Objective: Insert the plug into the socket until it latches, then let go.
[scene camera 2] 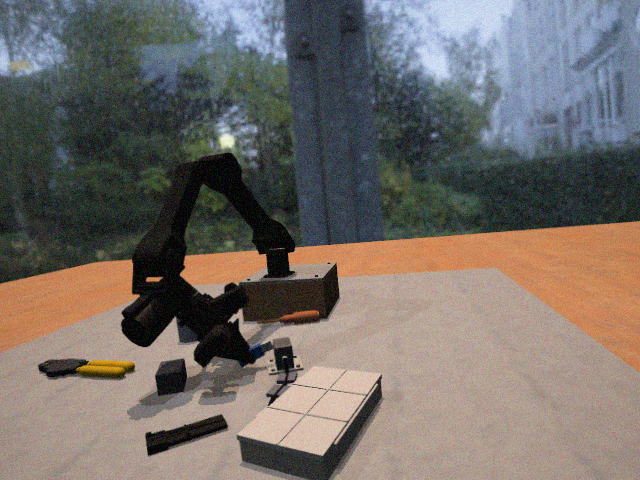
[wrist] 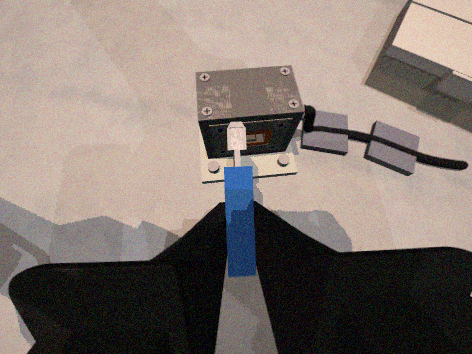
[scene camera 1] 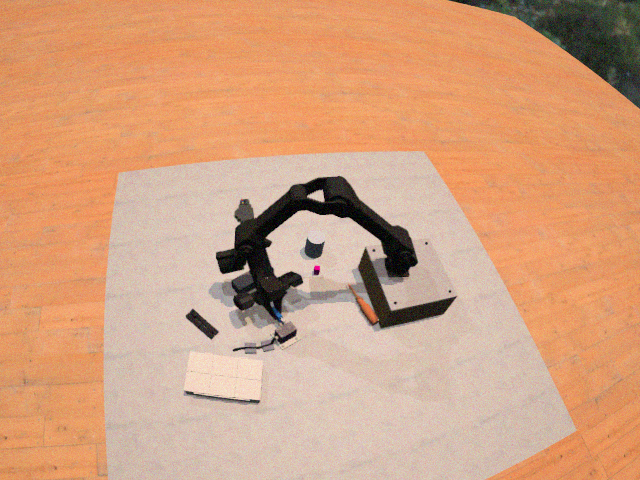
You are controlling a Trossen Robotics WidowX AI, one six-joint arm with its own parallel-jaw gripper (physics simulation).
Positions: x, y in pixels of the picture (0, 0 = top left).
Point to a socket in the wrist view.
266, 100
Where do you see a white tiled block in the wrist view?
At 417, 64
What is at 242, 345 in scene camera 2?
The gripper.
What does the gripper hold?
A blue plug.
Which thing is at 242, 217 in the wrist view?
A blue plug.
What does the dark cube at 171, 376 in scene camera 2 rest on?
The table.
